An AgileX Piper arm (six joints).
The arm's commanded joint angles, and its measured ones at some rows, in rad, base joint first. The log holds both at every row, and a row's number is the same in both.
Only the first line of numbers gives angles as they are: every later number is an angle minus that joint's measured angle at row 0.
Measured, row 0:
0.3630 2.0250 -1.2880 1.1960 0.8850 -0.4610
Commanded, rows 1 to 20:
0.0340 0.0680 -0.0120 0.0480 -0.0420 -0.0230
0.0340 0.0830 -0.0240 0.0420 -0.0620 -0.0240
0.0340 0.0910 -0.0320 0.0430 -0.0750 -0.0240
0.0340 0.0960 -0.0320 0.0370 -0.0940 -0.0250
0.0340 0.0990 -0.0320 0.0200 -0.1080 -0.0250
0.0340 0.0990 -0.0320 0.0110 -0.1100 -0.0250
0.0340 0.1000 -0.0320 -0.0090 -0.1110 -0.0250
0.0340 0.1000 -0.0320 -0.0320 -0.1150 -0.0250
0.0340 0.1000 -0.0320 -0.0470 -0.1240 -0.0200
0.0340 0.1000 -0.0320 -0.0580 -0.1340 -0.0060
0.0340 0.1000 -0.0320 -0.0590 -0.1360 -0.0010
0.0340 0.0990 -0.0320 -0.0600 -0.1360 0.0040
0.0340 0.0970 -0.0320 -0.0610 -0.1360 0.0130
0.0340 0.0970 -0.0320 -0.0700 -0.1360 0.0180
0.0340 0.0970 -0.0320 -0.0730 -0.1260 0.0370
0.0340 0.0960 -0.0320 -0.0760 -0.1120 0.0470
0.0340 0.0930 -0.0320 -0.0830 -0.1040 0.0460
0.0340 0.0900 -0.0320 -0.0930 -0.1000 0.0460
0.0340 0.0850 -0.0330 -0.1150 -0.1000 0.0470
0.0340 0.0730 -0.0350 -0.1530 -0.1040 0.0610
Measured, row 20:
0.0350 0.0940 -0.0260 -0.1120 -0.1160 0.0480
